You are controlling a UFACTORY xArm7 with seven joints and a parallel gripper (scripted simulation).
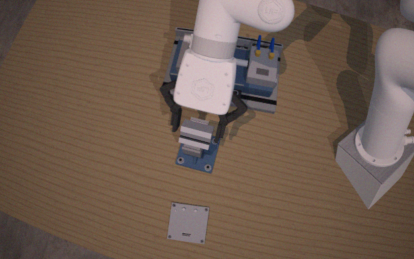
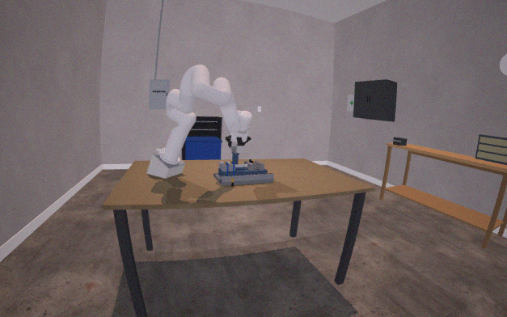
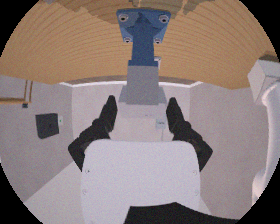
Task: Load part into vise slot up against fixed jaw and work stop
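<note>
My hand is 10 mm to the right of the part and 10 mm above it. The rest, counted from my hand: work stop post: 20 mm ahead, 150 mm to the right, 110 mm below; work stop: 10 mm ahead, 170 mm to the right, 80 mm below; moving jaw: 30 mm behind, 210 mm to the right, 90 mm below.
</note>
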